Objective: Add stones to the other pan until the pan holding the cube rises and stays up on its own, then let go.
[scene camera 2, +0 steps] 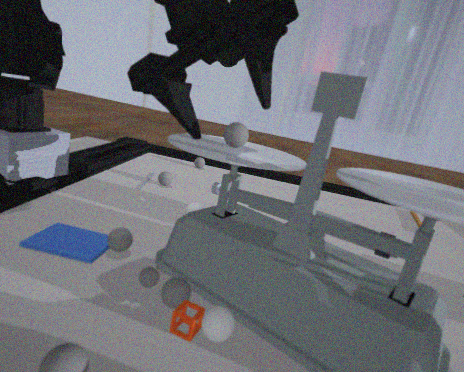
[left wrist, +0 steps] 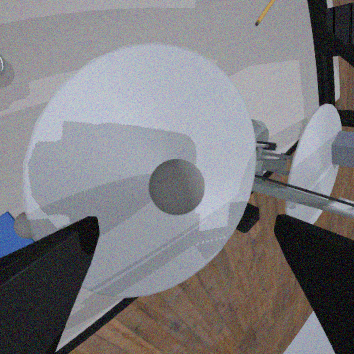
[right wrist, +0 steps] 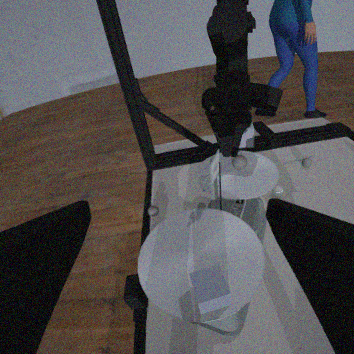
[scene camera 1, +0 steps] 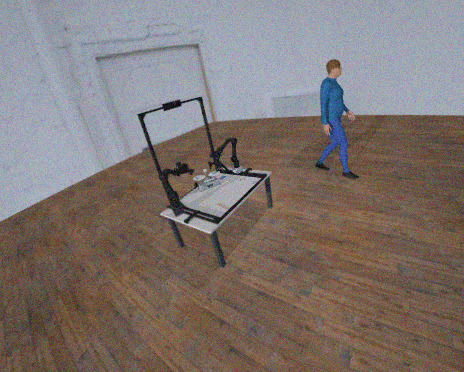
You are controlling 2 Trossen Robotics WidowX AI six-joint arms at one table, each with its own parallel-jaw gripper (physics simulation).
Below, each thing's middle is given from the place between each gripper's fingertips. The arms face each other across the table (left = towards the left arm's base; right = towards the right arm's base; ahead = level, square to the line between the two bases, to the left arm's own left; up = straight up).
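Measured from my right hand: blue flat pad (scene camera 2: 59, 239) 300 mm below, 40 mm ahead, 400 mm to the left; orange wire cube (scene camera 2: 182, 315) 290 mm below, 40 mm behind, 230 mm to the left. My right gripper is 180 mm above the grey balance scale (scene camera 2: 307, 297), 40 mm short of it and 150 mm to the right of it.
Measured from my left hand: blue flat pad 170 mm below, 30 mm behind, 150 mm to the left; orange wire cube 160 mm below, 20 mm to the right, 110 mm behind; grey balance scale 50 mm below, 30 mm behind, 100 mm to the right.
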